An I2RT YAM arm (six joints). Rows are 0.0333 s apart.
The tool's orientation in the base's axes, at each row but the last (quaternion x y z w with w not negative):
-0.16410 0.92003 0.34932 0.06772
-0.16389 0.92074 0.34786 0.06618
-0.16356 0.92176 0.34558 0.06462
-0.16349 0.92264 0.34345 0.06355
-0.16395 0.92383 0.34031 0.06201
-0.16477 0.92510 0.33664 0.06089
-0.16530 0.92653 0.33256 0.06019
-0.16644 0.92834 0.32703 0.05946
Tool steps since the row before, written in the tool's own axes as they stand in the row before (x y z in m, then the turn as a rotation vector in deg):
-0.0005 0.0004 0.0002 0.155 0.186 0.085
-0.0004 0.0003 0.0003 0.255 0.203 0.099
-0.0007 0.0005 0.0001 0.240 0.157 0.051
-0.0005 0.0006 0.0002 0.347 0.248 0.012
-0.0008 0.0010 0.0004 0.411 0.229 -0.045
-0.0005 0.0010 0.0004 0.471 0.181 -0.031
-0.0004 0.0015 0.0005 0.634 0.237 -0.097
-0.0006 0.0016 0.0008 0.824 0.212 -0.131
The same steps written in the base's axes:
0.0003 0.0005 0.0002 -0.209 0.148 0.015
0.0003 0.0005 0.0001 -0.309 0.143 -0.009
0.0005 0.0006 0.0004 -0.279 0.083 0.003
0.0003 0.0007 0.0003 -0.411 0.095 0.063
0.0004 0.0012 0.0005 -0.465 0.027 0.081
0.0001 0.0011 0.0004 -0.505 -0.014 0.028
-0.0001 0.0015 0.0006 -0.677 -0.059 0.076
0.0000 0.0018 0.0004 -0.846 -0.150 0.046

